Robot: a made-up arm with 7 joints. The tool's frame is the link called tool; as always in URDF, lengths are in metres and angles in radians. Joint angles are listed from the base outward. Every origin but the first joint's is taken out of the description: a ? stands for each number. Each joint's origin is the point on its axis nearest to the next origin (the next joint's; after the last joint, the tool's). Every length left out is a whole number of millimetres.
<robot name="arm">
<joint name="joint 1" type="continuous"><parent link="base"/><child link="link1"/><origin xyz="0 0.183 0"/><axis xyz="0 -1 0"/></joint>
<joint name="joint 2" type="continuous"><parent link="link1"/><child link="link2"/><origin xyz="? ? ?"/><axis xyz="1 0 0"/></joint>
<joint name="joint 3" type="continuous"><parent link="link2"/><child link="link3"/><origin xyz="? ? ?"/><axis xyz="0 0 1"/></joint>
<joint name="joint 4" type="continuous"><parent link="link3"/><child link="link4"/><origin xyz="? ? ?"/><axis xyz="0 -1 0"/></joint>
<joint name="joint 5" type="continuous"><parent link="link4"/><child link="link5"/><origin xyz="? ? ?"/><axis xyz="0 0 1"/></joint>
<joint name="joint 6" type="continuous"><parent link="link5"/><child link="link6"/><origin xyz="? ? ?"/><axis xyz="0 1 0"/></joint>
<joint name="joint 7" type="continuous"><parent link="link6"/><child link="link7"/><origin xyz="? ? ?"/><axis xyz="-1 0 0"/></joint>
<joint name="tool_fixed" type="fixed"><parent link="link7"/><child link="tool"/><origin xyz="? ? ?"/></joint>
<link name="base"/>
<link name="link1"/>
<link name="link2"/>
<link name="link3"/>
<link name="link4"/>
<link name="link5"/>
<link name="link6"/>
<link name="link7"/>
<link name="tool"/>
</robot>
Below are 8 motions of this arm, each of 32 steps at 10 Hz.
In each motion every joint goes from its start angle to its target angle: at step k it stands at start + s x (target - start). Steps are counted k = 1, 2, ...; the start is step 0. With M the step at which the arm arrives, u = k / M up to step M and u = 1 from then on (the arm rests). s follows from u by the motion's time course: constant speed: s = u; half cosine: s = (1 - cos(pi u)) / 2; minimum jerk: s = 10 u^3 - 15 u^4 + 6 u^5.
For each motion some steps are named. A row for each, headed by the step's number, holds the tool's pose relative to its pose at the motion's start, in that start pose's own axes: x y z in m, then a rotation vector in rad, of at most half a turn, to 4 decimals.
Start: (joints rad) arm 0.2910 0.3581 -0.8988 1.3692 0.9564 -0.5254 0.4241
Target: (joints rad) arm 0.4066 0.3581 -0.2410 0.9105 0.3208 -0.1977 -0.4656
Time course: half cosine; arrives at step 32
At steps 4, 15, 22, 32:
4: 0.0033 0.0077 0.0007 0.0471 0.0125 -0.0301
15: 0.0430 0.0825 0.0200 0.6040 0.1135 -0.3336
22: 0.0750 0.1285 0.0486 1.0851 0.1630 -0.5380
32: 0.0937 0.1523 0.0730 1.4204 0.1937 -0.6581

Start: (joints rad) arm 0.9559 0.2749 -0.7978 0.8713 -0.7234 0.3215 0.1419
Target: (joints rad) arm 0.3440 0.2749 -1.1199 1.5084 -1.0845 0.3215 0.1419
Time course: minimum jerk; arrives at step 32
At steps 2, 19, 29, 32:
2: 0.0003 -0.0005 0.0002 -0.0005 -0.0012 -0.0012
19: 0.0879 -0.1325 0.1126 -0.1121 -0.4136 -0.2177
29: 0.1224 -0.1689 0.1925 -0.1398 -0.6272 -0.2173
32: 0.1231 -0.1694 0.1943 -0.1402 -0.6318 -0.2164

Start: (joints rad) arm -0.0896 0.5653 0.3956 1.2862 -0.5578 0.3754 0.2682
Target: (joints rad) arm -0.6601 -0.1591 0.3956 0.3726 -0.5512 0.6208 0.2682
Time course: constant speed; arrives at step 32
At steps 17, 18, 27, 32:
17: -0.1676 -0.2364 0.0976 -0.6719 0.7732 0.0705
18: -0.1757 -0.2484 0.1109 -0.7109 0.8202 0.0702
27: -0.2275 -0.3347 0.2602 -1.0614 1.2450 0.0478
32: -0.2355 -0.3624 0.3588 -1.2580 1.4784 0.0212

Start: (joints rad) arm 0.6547 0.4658 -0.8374 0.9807 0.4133 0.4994 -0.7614
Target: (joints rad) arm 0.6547 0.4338 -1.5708 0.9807 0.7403 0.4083 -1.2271
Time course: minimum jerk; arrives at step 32
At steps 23, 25, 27, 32:
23: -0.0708 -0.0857 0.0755 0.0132 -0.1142 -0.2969
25: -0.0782 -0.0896 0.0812 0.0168 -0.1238 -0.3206
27: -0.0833 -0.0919 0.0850 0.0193 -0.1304 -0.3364
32: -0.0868 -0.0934 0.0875 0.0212 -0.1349 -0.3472

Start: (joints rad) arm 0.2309 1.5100 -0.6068 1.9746 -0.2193 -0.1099 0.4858
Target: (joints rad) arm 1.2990 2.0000 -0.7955 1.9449 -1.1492 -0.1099 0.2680
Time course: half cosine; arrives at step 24
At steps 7, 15, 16, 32:
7: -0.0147 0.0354 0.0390 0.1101 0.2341 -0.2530
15: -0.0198 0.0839 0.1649 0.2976 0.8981 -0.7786
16: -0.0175 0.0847 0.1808 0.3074 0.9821 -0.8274
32: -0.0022 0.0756 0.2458 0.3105 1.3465 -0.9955

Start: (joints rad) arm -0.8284 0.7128 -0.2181 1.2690 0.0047 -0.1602 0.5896
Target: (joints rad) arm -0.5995 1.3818 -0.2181 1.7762 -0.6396 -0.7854 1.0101
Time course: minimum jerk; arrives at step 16
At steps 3, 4, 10, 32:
3: 0.0067 0.0112 0.0061 -0.0145 -0.0104 -0.0842
4: 0.0147 0.0233 0.0132 -0.0327 -0.0189 -0.1788
10: 0.1248 0.1111 0.0977 -0.3645 0.1399 -1.2247
32: 0.1768 0.1214 0.1333 -0.5749 0.3682 -1.6337

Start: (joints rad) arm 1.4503 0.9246 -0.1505 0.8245 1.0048 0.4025 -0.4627
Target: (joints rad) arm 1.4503 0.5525 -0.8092 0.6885 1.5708 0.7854 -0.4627
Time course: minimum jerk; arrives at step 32
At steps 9, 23, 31, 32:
9: -0.0305 -0.0236 -0.0026 -0.0615 0.1436 -0.0381
23: -0.1852 -0.1270 0.0286 -0.3323 0.8487 -0.2927
31: -0.2127 -0.1424 0.0416 -0.3742 0.9745 -0.3516
32: -0.2127 -0.1424 0.0416 -0.3743 0.9747 -0.3518

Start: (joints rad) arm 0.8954 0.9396 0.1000 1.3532 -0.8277 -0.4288 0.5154
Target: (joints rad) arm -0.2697 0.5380 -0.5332 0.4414 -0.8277 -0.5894 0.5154
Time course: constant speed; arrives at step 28
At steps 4, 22, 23, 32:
4: 0.0229 -0.0963 -0.0143 -0.3012 -0.0908 0.0960
22: 0.1715 -0.4116 0.2705 -1.6828 -0.4142 0.4216
23: 0.1780 -0.4151 0.2973 -1.7594 -0.4300 0.4338
32: 0.2034 -0.4044 0.4331 -2.1397 -0.5091 0.4833

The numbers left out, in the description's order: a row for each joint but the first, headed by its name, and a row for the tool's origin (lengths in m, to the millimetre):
joint 2: 0 0 0
joint 3: 0 0 -0.258
joint 4: 0 0 0
joint 5: 0 0 -0.251
joint 6: 0 0 0
joint 7: 0 0 0
tool: 0 0 0

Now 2 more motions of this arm.
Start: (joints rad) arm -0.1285 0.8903 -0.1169 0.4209 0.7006 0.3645 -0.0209
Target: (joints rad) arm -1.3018 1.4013 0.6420 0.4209 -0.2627 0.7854 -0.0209
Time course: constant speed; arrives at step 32
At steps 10, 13, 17, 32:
10: -0.0343 0.1169 0.0228 0.3677 0.2386 -0.3050
13: -0.0344 0.1472 0.0355 0.4798 0.3038 -0.4003
17: -0.0275 0.1823 0.0543 0.6303 0.3842 -0.5294
32: 0.0495 0.2444 0.1176 1.2004 0.5880 -1.0259

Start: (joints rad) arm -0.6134 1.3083 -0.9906 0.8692 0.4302 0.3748 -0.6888
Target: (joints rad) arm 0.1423 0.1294 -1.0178 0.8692 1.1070 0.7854 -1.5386
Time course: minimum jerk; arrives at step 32
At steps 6, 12, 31, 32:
6: 0.0220 -0.0104 0.0059 0.0022 0.0150 0.0689
12: 0.1361 -0.0341 0.0409 -0.0155 0.0810 0.3564
31: 0.4483 0.1438 0.2697 -0.2645 0.0198 0.8796
32: 0.4484 0.1439 0.2698 -0.2646 0.0196 0.8797

